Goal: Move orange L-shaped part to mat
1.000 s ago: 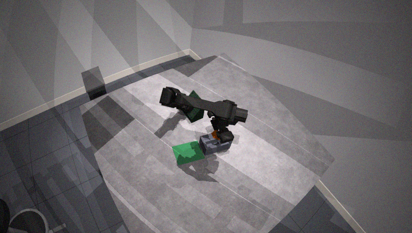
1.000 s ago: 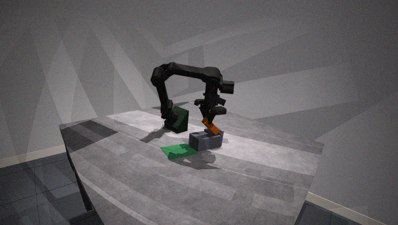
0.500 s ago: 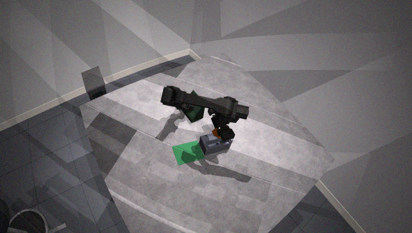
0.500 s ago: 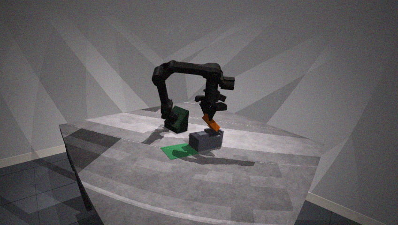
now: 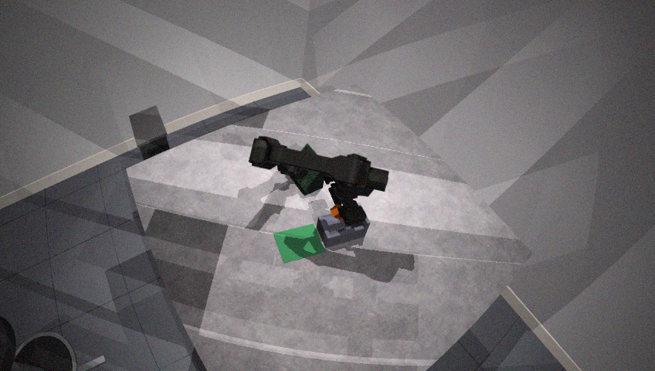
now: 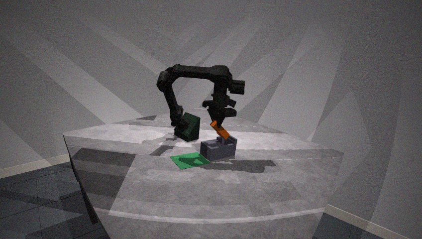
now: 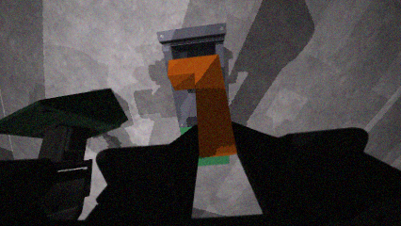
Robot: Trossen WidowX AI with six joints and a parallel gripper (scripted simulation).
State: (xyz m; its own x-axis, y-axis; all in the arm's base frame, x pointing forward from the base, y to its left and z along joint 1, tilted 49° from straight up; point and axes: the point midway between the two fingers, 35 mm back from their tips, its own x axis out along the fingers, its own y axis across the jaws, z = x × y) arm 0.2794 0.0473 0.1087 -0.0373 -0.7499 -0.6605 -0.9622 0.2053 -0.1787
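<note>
Now: gripper tip 17 cm above the green mat, 11 cm to the left of it and 5 cm past it. From my gripper tip the other things lie so: orange L-shaped part: 4 cm to the left, 3 cm below, 1 cm behind.
</note>
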